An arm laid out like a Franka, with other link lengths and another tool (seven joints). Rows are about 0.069 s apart.
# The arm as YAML. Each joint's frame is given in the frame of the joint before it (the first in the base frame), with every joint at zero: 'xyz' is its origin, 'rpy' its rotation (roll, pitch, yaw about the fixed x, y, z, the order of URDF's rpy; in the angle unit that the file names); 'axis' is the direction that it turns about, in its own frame. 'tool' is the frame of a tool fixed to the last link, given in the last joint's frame.
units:
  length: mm
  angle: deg
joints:
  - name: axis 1
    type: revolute
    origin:
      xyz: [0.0, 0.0, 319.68]
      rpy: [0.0, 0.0, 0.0]
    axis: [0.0, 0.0, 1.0]
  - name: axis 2
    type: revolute
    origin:
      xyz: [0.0, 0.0, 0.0]
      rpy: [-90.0, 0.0, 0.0]
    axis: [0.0, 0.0, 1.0]
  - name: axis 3
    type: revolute
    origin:
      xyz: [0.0, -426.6, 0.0]
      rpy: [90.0, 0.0, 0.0]
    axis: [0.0, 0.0, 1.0]
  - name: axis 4
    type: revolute
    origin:
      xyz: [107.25, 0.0, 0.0]
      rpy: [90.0, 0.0, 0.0]
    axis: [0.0, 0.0, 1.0]
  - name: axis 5
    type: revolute
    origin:
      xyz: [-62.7, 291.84, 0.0]
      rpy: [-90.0, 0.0, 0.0]
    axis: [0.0, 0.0, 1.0]
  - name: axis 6
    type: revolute
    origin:
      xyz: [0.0, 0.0, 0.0]
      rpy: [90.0, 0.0, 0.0]
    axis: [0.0, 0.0, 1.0]
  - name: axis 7
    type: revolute
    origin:
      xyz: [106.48, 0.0, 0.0]
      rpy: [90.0, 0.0, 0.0]
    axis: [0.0, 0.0, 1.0]
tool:
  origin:
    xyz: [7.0, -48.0, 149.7]
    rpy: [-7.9, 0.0, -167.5]
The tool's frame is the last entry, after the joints.
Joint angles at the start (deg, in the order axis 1, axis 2, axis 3, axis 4, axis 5, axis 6, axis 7):
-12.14 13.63 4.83 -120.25 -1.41 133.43 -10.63
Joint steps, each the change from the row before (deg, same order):
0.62 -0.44 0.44 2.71 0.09 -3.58 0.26
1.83 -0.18 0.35 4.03 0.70 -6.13 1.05
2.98 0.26 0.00 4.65 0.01 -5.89 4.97
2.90 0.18 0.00 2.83 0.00 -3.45 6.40
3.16 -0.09 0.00 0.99 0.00 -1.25 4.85
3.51 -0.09 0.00 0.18 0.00 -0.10 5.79
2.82 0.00 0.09 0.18 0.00 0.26 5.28
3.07 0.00 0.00 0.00 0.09 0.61 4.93
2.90 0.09 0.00 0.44 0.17 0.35 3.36
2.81 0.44 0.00 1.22 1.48 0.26 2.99
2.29 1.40 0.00 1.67 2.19 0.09 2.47
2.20 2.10 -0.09 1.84 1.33 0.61 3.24
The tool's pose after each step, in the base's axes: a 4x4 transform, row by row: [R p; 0 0 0 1], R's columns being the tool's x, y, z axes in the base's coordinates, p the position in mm. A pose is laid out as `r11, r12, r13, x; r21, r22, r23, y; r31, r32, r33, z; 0, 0, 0, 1`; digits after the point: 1 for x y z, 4 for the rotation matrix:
-0.9910, 0.1339, 0.0046, 567.0; 0.1332, 0.9810, 0.1410, -17.9; 0.0144, 0.1404, -0.9900, 417.0; 0, 0, 0, 1
-0.9914, 0.1275, -0.0294, 571.9; 0.1216, 0.9808, 0.1527, 3.3; 0.0483, 0.1479, -0.9878, 434.4; 0, 0, 0, 1
-0.9848, 0.1658, -0.0513, 581.5; 0.1565, 0.9762, 0.1502, 32.0; 0.0750, 0.1399, -0.9873, 451.9; 0, 0, 0, 1
-0.9722, 0.2271, -0.0575, 588.0; 0.2170, 0.9654, 0.1445, 60.6; 0.0883, 0.1280, -0.9878, 462.5; 0, 0, 0, 1
-0.9651, 0.2557, -0.0569, 588.3; 0.2460, 0.9593, 0.1382, 92.3; 0.0899, 0.1194, -0.9888, 467.5; 0, 0, 0, 1
-0.9549, 0.2930, -0.0489, 586.7; 0.2847, 0.9496, 0.1315, 127.3; 0.0850, 0.1116, -0.9901, 469.0; 0, 0, 0, 1
-0.9429, 0.3311, -0.0359, 585.3; 0.3243, 0.9374, 0.1272, 156.2; 0.0758, 0.1083, -0.9912, 470.5; 0, 0, 0, 1
-0.9324, 0.3608, -0.0215, 581.7; 0.3555, 0.9262, 0.1254, 186.8; 0.0652, 0.1092, -0.9919, 471.5; 0, 0, 0, 1
-0.9296, 0.3684, -0.0093, 577.2; 0.3643, 0.9225, 0.1277, 216.3; 0.0556, 0.1153, -0.9918, 474.4; 0, 0, 0, 1
-0.9244, 0.3815, 0.0015, 574.6; 0.3772, 0.9134, 0.1528, 247.8; 0.0569, 0.1418, -0.9883, 479.9; 0, 0, 0, 1
-0.9156, 0.4020, -0.0043, 576.0; 0.3942, 0.9000, 0.1861, 276.3; 0.0787, 0.1687, -0.9825, 478.5; 0, 0, 0, 1
-0.9021, 0.4316, -0.0059, 581.4; 0.4212, 0.8832, 0.2062, 303.3; 0.0942, 0.1836, -0.9785, 470.7; 0, 0, 0, 1

